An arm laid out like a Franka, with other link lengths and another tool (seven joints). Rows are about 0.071 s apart.
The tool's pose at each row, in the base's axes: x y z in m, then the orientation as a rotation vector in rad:
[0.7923 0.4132 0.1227 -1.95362 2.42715 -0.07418]
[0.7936 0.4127 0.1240 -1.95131 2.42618 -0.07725]
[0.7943 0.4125 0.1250 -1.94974 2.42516 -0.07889]
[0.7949 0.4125 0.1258 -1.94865 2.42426 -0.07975]
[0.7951 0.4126 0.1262 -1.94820 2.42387 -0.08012]
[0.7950 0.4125 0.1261 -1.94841 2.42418 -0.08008]
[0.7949 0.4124 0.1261 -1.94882 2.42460 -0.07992]
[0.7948 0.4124 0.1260 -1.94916 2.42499 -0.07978]
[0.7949 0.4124 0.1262 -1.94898 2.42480 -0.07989]
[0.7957 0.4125 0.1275 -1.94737 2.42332 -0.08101]
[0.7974 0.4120 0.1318 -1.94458 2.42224 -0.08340]
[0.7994 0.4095 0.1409 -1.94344 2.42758 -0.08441]
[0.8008 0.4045 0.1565 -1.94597 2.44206 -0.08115]
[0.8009 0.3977 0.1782 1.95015 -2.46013 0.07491]
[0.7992 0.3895 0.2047 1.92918 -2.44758 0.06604]
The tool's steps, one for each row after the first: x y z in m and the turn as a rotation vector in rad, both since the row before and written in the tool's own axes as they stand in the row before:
[0.0002 -0.0014 -0.0012 0.00289 -0.00038 0.00079]
[0.0001 -0.0008 -0.0010 0.00193 -0.00067 0.00040]
[-0.0001 -0.0006 -0.0008 0.00130 -0.00070 0.00021]
[-0.0001 -0.0002 -0.0004 0.00055 -0.00029 0.00008]
[0.0001 0.0001 0.0001 -0.00026 0.00027 0.00001]
[0.0001 0.0001 0.0000 -0.00045 0.00038 -0.00005]
[0.0000 0.0001 0.0001 -0.00040 0.00034 -0.00002]
[0.0000 -0.0001 -0.0002 0.00022 -0.00015 0.00002]
[-0.0003 -0.0008 -0.0013 0.00192 -0.00118 0.00025]
[0.0002 -0.0020 -0.0042 0.00281 -0.00095 0.00100]
[0.0021 -0.0031 -0.0089 -0.00173 0.00317 0.00262]
[0.0047 -0.0034 -0.0154 -0.00982 0.00869 0.00422]
[0.0070 -0.0027 -0.0215 -0.01542 0.01261 0.00462]
[0.0092 -0.0012 -0.0262 -0.01858 0.01484 0.00499]

